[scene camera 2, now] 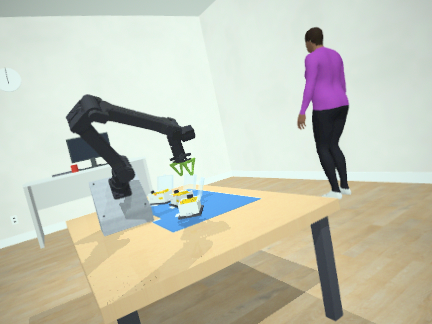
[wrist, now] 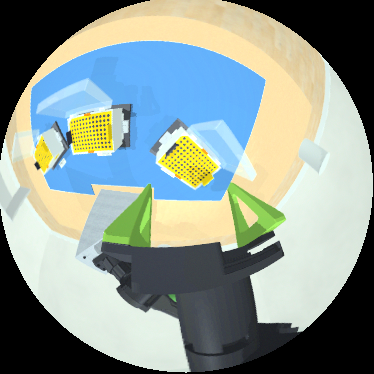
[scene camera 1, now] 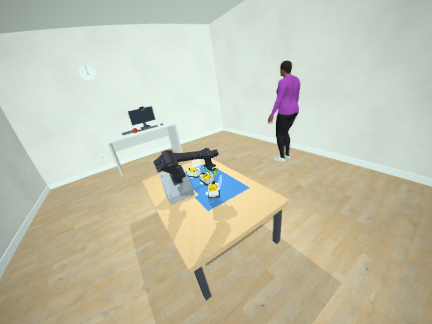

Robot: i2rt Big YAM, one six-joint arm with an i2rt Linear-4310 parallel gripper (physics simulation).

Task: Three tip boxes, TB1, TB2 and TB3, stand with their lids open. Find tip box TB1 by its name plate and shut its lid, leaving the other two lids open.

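Frame: origin at the arm's base, x ahead, y left, z up, level; centimetres.
Where they show: gripper, between the fingertips: point(scene camera 2: 186, 175) point(wrist: 192, 185) point(scene camera 1: 212, 174); arm's base, origin of its link: point(scene camera 2: 120, 187) point(scene camera 1: 176, 177).
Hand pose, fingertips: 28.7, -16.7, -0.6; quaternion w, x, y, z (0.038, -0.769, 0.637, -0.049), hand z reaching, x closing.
Each offset is from my fingertips to the centre of the thing, as dx, dy, dz. "*": to the spot under its first point. Level surfaces: height alone.
Three white tip boxes with yellow racks stand on the blue mat @(dz -16.9) point(scene camera 1: 233, 187) point(scene camera 2: 230, 200) point(wrist: 190, 67). The front box @(-2.7, -2.8, -10.5) point(scene camera 1: 214, 189) point(scene camera 2: 190, 206) point(wrist: 187, 160) is at the right in the wrist view; its clear lid @(+3.1, -6.0, -6.4) point(scene camera 2: 200, 186) point(wrist: 220, 142) stands open. The middle box @(+1.5, +19.8, -10.5) point(scene camera 1: 206, 178) point(scene camera 2: 180, 195) point(wrist: 92, 132) has its lid @(* +9.0, +19.1, -6.3) point(wrist: 77, 96) open. The back box @(-5.2, +41.0, -13.6) point(scene camera 1: 193, 172) point(scene camera 2: 160, 196) point(wrist: 45, 151) has its lid point(scene camera 2: 165, 182) point(wrist: 25, 144) open. No name plate is readable. My green-fingered gripper point(scene camera 2: 184, 172) point(wrist: 192, 185) is open and empty, above the boxes, fingertips apart from them.
The arm's grey base plate point(scene camera 1: 176, 190) point(scene camera 2: 120, 212) point(wrist: 111, 205) stands beside the mat on the wooden table point(scene camera 1: 240, 220) point(scene camera 2: 240, 245). A person in purple point(scene camera 1: 288, 95) point(scene camera 2: 327, 80) stands beyond the table. A white desk point(scene camera 1: 142, 135) point(scene camera 2: 42, 182) with a monitor is at the back left.
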